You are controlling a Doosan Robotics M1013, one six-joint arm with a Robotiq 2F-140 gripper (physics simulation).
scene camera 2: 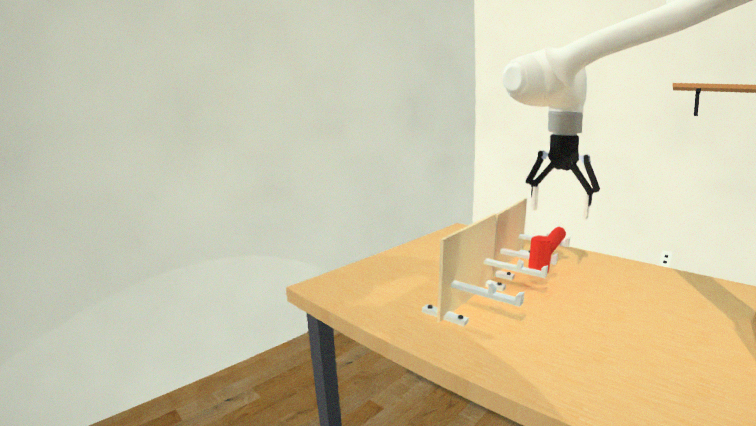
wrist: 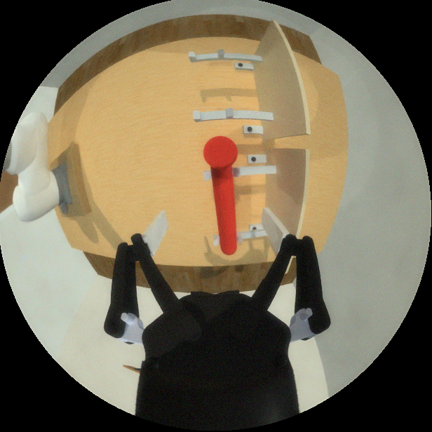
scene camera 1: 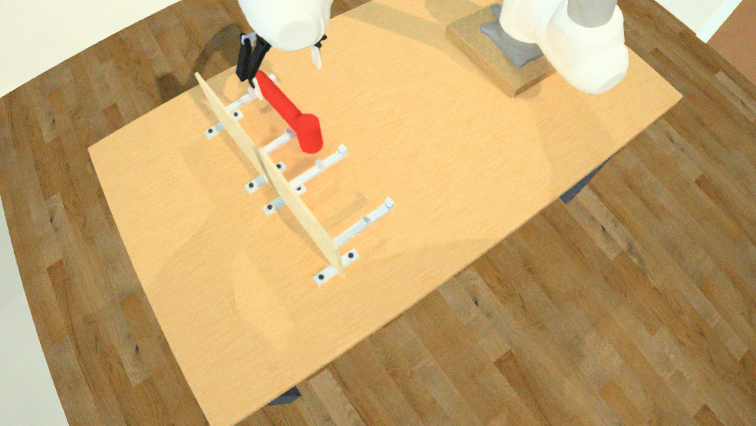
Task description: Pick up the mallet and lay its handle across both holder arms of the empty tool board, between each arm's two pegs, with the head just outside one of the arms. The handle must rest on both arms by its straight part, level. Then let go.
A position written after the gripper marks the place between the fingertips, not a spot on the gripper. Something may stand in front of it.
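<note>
A red mallet (scene camera 1: pixel 307 126) is visible; further views give the mallet (scene camera 2: pixel 542 247) and the mallet (wrist: pixel 220 152). Also visible are a tool board (scene camera 1: pixel 228 121) and a tool board (scene camera 2: pixel 466 256). The gripper (scene camera 2: pixel 559 213) appears too, with further views of the gripper (scene camera 1: pixel 288 79) and the gripper (wrist: pixel 213 217).
</note>
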